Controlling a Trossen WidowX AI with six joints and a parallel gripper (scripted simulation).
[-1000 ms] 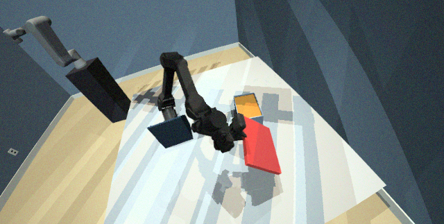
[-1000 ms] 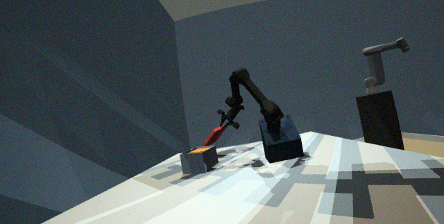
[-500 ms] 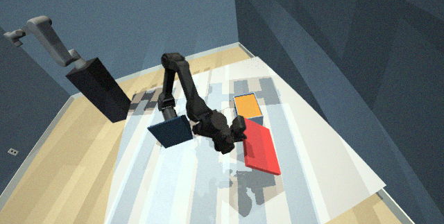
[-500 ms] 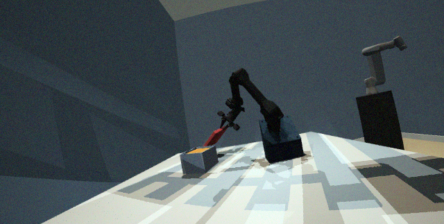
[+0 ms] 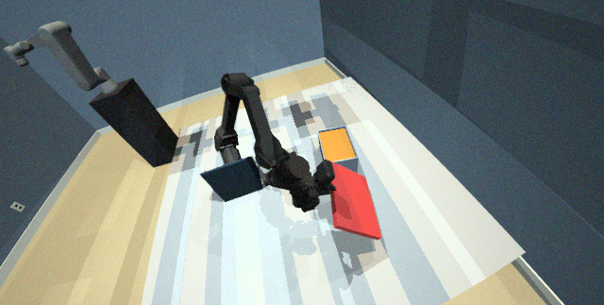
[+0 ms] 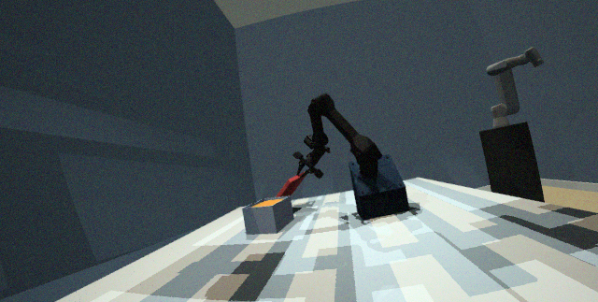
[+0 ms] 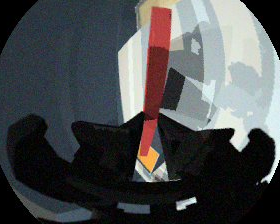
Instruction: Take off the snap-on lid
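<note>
My gripper tip is now 60 mm short of the red lid, 20 mm to the left of it and 50 mm above it. The rest, counted from my gripper tip: storage box 100 mm ahead, 250 mm to the left, 120 mm below.
</note>
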